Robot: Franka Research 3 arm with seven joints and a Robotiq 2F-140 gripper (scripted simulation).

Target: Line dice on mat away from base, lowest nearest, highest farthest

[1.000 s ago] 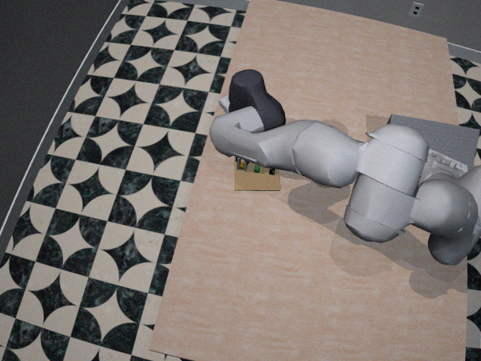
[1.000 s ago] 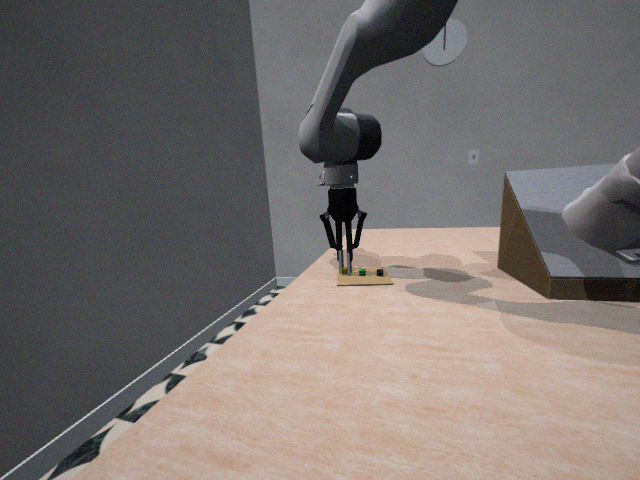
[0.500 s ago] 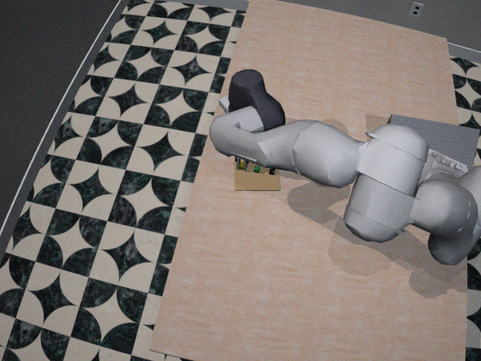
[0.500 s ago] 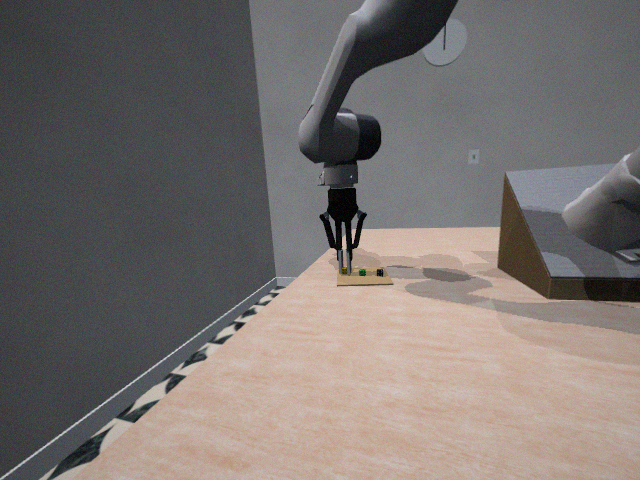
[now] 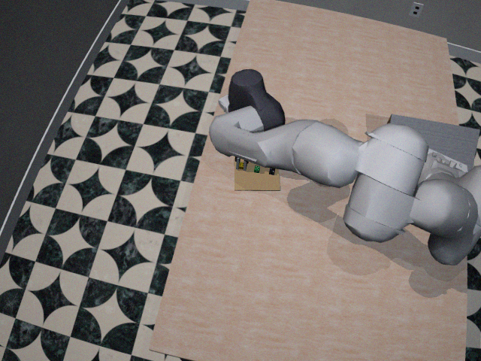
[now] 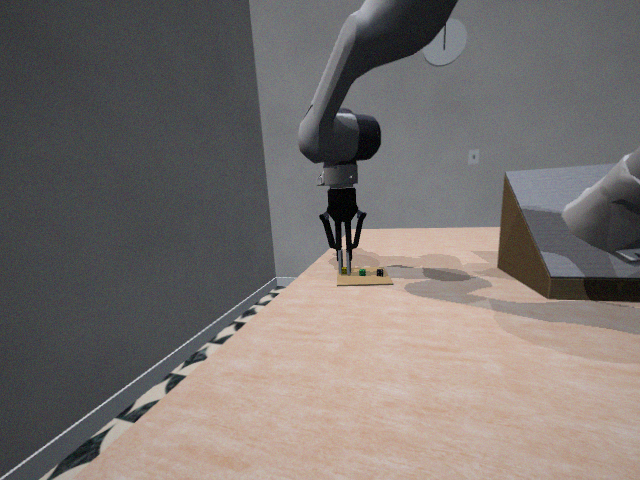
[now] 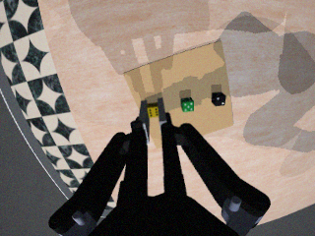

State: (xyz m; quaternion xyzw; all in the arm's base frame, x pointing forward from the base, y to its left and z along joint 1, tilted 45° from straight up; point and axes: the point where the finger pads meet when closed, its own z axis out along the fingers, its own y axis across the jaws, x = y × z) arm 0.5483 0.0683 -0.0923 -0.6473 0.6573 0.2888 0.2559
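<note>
The yellow die lies 3 cm below my hand. From my hand the other things lie so: green die: 5 cm behind, 3 cm below; tan mat: 5 cm behind, 4 cm below; black die: 10 cm behind, 3 cm below.
</note>
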